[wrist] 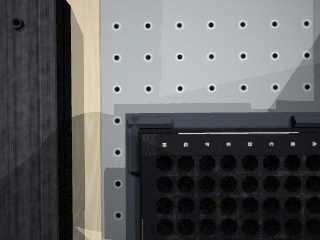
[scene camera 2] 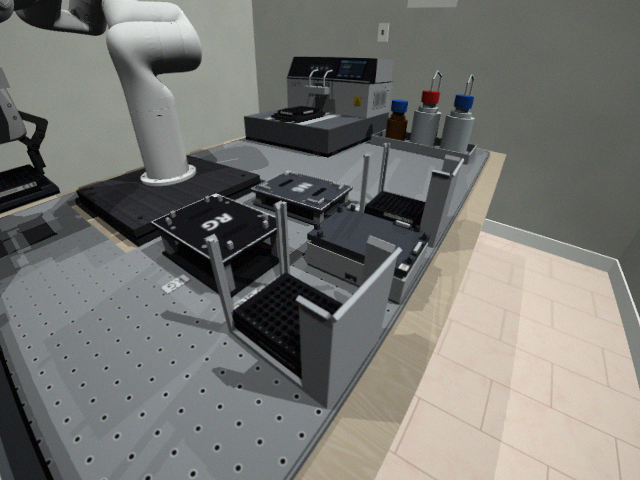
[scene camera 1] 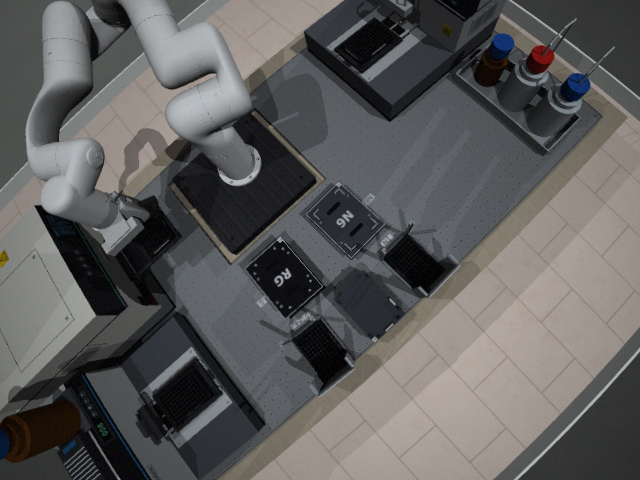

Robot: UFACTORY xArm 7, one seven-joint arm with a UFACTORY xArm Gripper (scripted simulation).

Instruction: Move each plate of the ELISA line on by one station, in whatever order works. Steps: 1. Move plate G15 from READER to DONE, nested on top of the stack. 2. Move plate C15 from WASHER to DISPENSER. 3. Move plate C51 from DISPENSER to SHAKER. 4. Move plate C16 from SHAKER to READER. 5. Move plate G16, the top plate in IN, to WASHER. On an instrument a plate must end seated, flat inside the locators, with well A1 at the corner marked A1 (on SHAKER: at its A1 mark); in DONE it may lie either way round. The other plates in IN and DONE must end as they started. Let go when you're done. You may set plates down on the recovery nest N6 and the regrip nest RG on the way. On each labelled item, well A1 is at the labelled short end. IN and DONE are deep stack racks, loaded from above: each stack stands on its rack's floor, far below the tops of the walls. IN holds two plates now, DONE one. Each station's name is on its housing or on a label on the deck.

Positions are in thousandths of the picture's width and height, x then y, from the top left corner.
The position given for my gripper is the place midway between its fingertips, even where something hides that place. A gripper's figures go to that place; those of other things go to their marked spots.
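A grey shaker platform (scene camera 1: 566,624) is at 0.81 m from the lens. As for my own gripper (scene camera 1: 234,478), I find it 0.94 m from the lens.
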